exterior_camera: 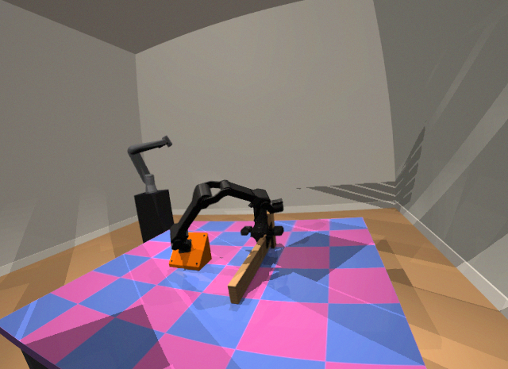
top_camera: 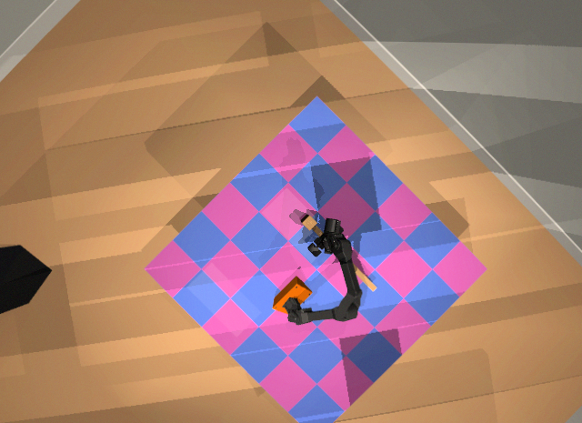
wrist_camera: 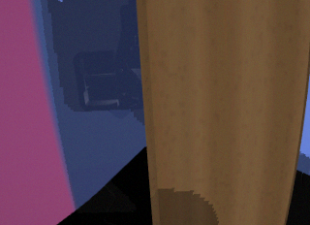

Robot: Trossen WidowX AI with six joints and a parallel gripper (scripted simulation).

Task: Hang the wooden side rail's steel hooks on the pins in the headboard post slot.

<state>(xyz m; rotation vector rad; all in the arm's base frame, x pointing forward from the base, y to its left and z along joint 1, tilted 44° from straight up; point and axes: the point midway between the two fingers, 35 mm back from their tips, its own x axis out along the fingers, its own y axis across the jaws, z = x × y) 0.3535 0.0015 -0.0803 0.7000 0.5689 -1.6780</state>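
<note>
Right now my gripper tip is 2 cm short of the headboard post, 11 cm to the right of it and 4 cm below it.
</note>
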